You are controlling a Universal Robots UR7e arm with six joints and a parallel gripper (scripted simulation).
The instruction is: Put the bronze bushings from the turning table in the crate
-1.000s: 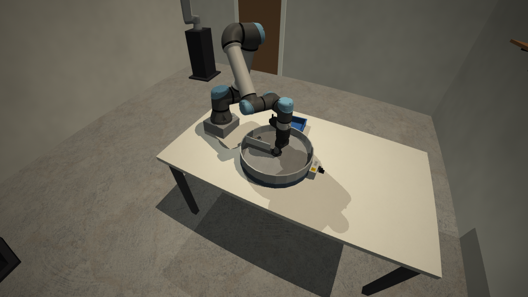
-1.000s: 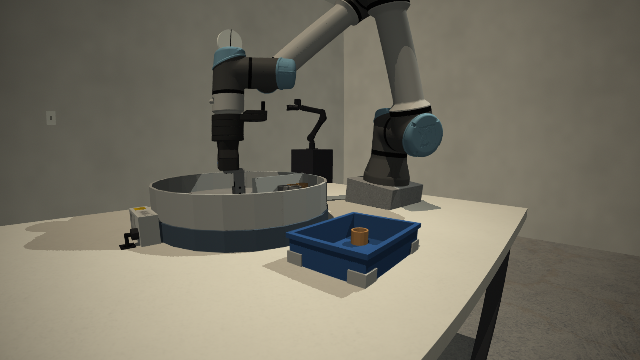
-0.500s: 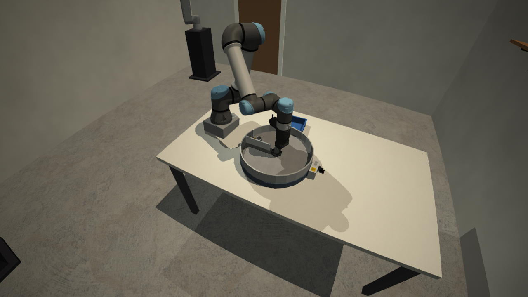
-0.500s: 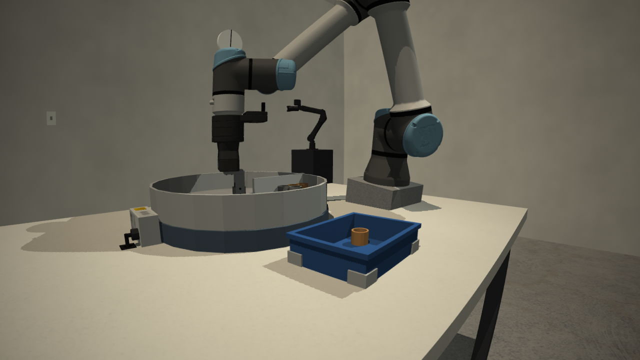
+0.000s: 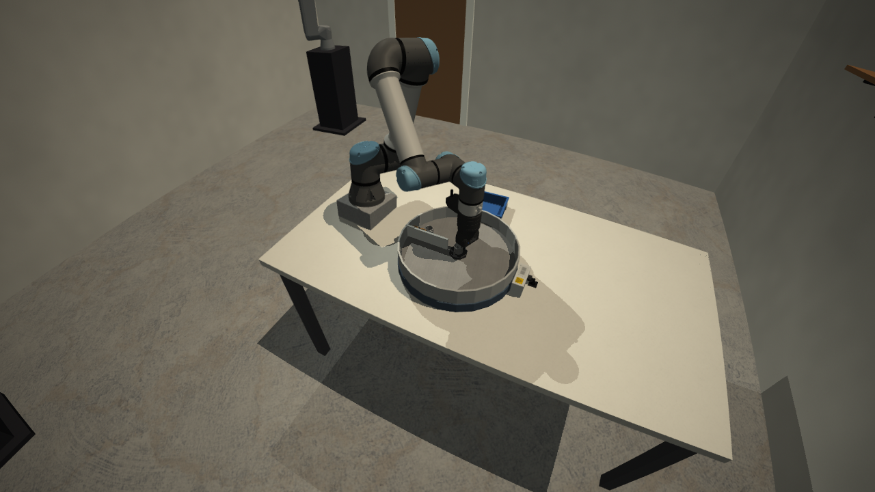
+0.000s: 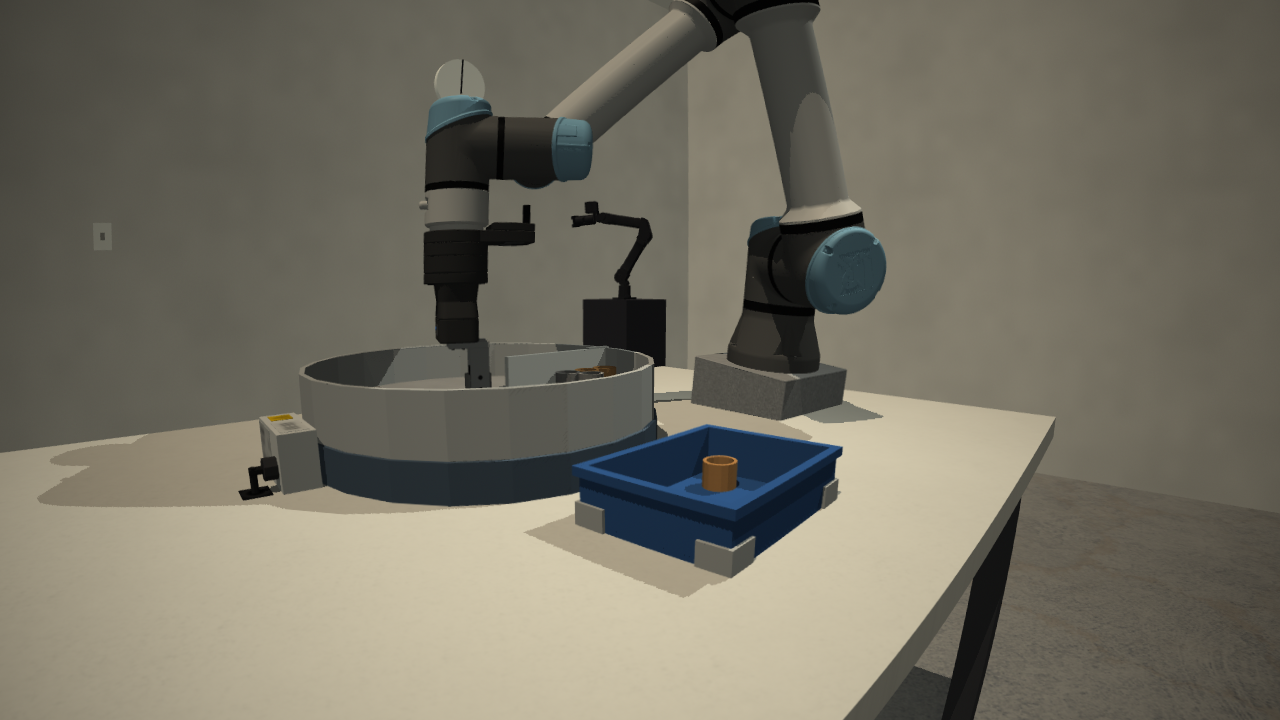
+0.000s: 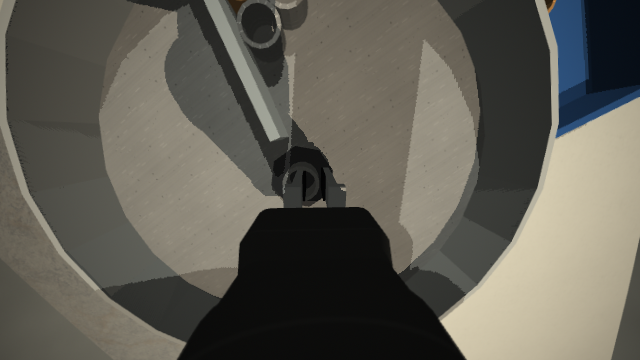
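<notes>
My hand is 1 cm short of the turning table, 1 cm to the left of it and 3 cm above it. The rest, counted from my hand: blue crate: 1 cm behind, 33 cm to the left, 6 cm below.
</notes>
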